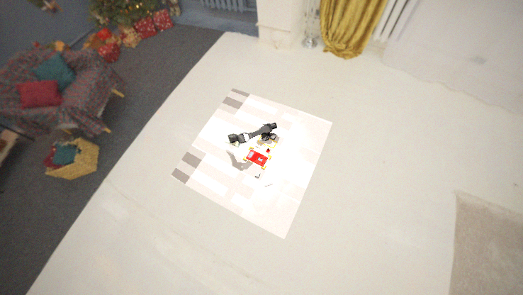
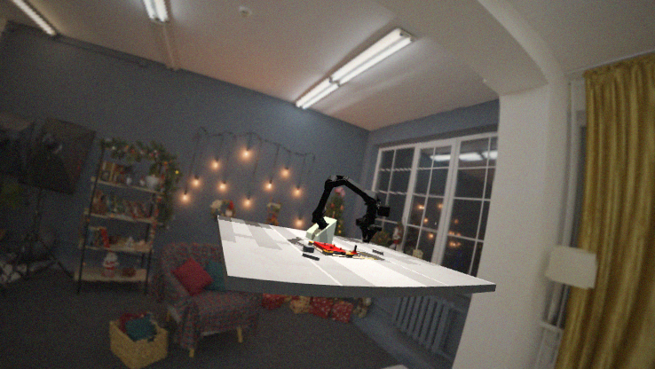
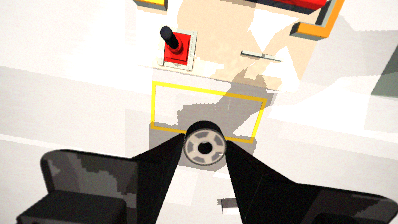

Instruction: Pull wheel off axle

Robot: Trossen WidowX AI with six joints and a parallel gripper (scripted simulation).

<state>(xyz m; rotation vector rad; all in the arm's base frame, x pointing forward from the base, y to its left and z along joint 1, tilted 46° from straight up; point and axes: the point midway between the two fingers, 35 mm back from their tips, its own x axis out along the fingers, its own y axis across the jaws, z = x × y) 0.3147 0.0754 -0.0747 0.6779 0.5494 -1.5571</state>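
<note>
Now: gripper tip 100 mm to the left of the black axle, 50 mm above it and 40 mm short of it. Also, from my gripper tip: wheel (right at my gripper tip); then thin rod (430 mm to the right, 170 mm ahead, 80 mm below).
</note>
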